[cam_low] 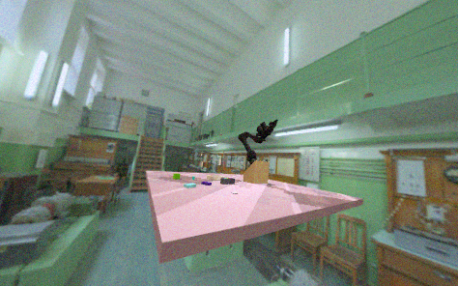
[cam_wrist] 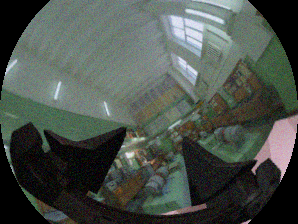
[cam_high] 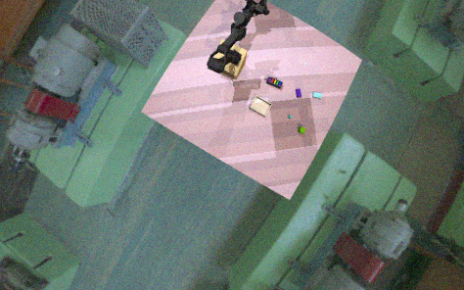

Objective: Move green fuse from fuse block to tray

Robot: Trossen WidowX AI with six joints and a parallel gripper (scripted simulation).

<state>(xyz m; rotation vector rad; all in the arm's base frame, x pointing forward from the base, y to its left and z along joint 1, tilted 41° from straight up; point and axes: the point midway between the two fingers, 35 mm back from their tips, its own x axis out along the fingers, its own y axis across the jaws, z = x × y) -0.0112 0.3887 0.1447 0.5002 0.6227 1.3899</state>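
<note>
Right now the green fuse is 510 mm below my gripper tip, 320 mm ahead of it and 190 mm to the right of it. The rest, counted from my gripper tip: purple block (530 mm below, 490 mm ahead, 150 mm to the right); cream tray (540 mm below, 400 mm to the right, 300 mm ahead); green cube (650 mm ahead, 520 mm below, 390 mm to the right).
</note>
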